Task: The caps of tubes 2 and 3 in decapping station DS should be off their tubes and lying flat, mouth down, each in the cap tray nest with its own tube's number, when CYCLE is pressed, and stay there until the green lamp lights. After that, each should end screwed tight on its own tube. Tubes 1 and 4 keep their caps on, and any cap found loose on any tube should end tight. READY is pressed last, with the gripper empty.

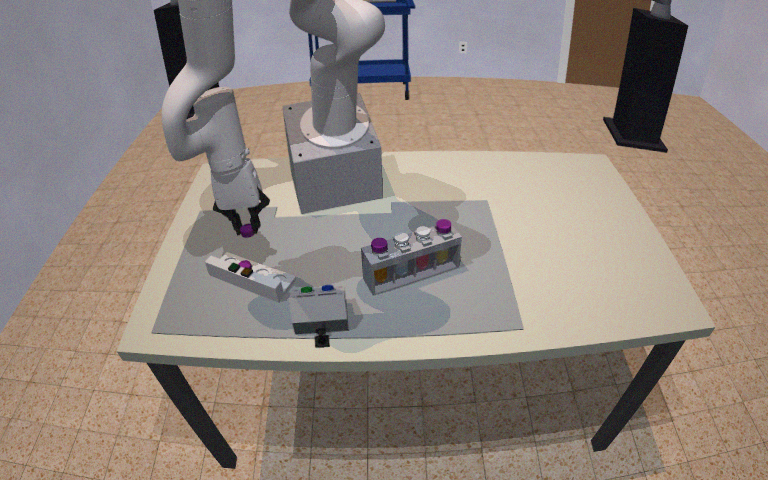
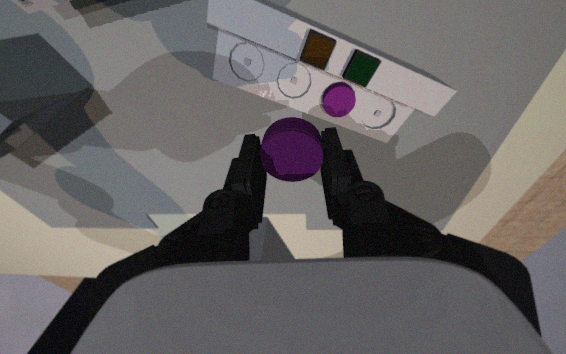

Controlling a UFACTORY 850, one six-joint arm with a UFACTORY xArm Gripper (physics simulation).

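Observation:
My gripper [image 1: 246,228] [image 2: 291,152] is shut on a purple cap [image 1: 246,230] [image 2: 292,150], held above the mat behind the cap tray [image 1: 249,280] [image 2: 400,85]. Another purple cap [image 1: 244,264] [image 2: 339,99] lies in one of the tray's two middle nests; the other three nests are empty. Nest numbers are not legible. The decapping station [image 1: 416,277] holds four tubes. Its two end tubes wear purple caps [image 1: 379,245] [image 1: 443,226]. The two middle tubes [image 1: 401,240] [image 1: 423,233] are uncapped. Whether the end caps are tight cannot be told.
A grey control box [image 1: 318,310] with a green button [image 1: 306,289] and a blue button [image 1: 327,288] stands between tray and station, toward the front. A green square [image 1: 233,267] [image 2: 362,68] and an amber square [image 1: 246,271] [image 2: 318,49] on the tray look dark. The robot's pedestal [image 1: 339,175] stands at the back.

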